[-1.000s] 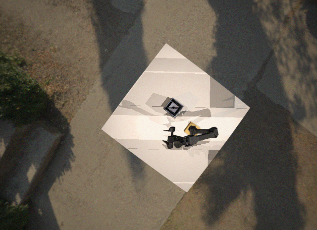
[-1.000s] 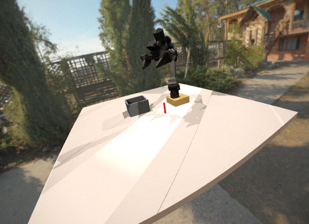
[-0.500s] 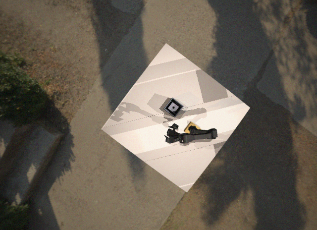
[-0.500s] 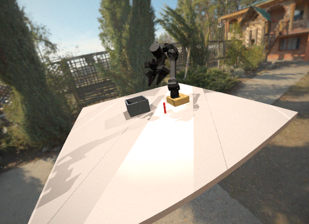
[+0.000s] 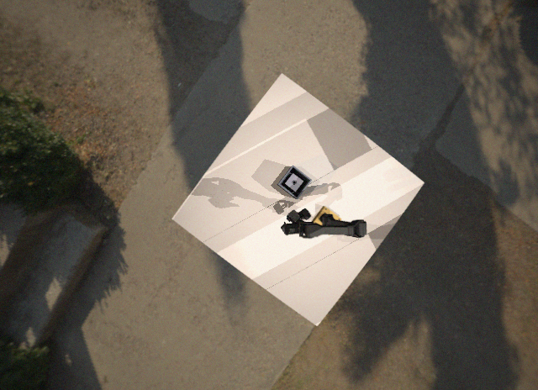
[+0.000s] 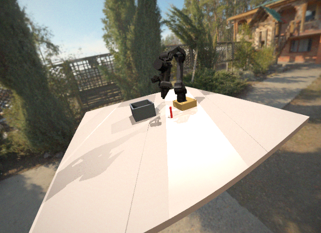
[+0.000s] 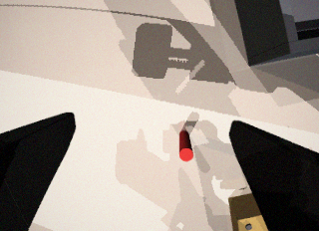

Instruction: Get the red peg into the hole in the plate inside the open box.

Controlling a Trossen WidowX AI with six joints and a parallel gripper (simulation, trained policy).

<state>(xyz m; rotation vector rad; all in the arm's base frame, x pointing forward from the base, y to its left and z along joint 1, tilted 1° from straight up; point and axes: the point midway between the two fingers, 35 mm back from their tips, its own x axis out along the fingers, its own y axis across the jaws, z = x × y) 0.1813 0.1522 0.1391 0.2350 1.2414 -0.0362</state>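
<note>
My gripper tip is 120 mm above the red peg, 50 mm past it and 20 mm to the left of it. The rest, counted from my gripper tip: plate 180 mm to the right, 130 mm ahead, 110 mm below; grey box 180 mm to the right, 130 mm below, 130 mm ahead.
</note>
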